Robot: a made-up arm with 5 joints.
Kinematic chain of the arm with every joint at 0, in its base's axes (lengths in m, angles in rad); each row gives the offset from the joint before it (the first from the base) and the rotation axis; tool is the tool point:
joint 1: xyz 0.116 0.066 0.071 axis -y
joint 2: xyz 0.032 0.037 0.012 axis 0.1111 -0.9 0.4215
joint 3: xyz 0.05 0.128 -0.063 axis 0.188 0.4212 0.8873
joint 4: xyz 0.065 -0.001 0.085 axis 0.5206 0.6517 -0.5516
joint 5: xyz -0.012 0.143 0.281 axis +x
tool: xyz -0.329 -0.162 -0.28
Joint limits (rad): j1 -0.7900..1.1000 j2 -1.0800..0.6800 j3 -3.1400..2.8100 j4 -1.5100..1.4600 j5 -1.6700..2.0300
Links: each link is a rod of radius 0.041 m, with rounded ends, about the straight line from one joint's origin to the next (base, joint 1, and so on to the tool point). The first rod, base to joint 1, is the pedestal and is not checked.
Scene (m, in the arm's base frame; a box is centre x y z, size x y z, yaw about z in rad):
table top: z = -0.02
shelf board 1: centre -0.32 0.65 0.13 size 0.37 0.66 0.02 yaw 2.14
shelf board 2: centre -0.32 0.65 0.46 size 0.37 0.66 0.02 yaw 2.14
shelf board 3: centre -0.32 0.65 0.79 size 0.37 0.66 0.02 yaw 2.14
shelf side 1: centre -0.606 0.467 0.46 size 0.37 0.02 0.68 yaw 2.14
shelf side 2: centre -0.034 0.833 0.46 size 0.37 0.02 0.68 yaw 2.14
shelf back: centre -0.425 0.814 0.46 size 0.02 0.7 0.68 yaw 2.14
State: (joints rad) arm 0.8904 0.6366 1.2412 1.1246 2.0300
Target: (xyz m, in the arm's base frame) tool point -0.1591 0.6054 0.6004
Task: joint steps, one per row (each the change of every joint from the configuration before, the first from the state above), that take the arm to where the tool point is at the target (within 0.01 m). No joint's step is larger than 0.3 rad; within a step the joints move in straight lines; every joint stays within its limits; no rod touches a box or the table.
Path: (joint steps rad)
1: -0.0826 -0.0935 0.0092 -0.0902 -0.2537
2: -0.0826 -0.0936 0.0091 -0.0902 -0.2537
3: -0.0826 -0.0935 0.0092 -0.0903 -0.2537
4: -0.0825 -0.0936 0.0091 -0.0902 -0.2536
5: -0.1112 -0.0518 -0.0099 -0.0425 0.2575
6: -0.1112 -0.0518 -0.0098 -0.0426 0.2576
7: -0.1111 -0.0519 -0.0099 -0.0426 0.2575
8: 0.1619 0.1178 -0.1271 0.1932 0.1211
9: 0.1620 0.1177 -0.1270 0.1931 0.1210

